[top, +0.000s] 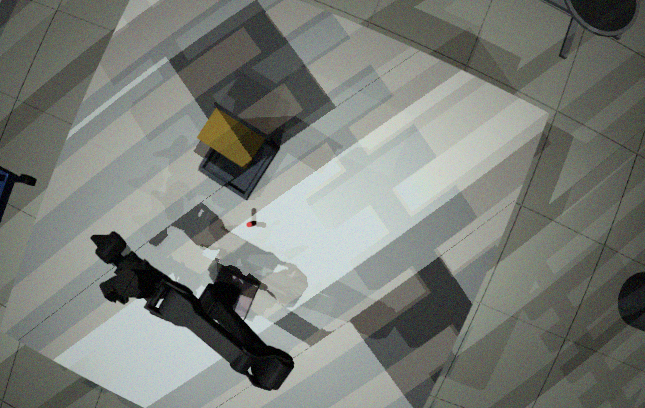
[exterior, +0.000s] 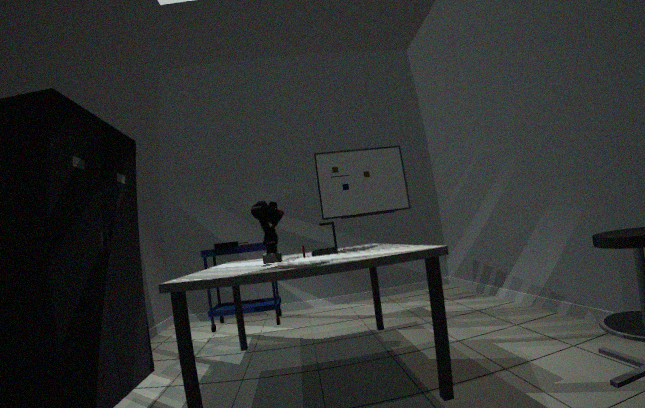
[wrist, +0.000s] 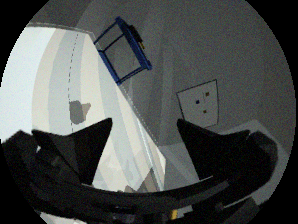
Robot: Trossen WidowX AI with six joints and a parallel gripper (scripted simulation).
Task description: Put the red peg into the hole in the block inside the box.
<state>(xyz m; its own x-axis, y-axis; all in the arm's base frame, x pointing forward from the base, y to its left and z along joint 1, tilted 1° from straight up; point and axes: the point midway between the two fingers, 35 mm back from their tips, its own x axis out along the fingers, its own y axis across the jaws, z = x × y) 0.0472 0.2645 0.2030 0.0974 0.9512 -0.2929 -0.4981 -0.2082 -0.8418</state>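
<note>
Right now my gripper tip is 300 mm to the left of the red peg, 210 mm above it and 150 mm short of it. The rest, counted from my gripper tip: yellow roof: 340 mm ahead, 210 mm to the right, 40 mm below.
</note>
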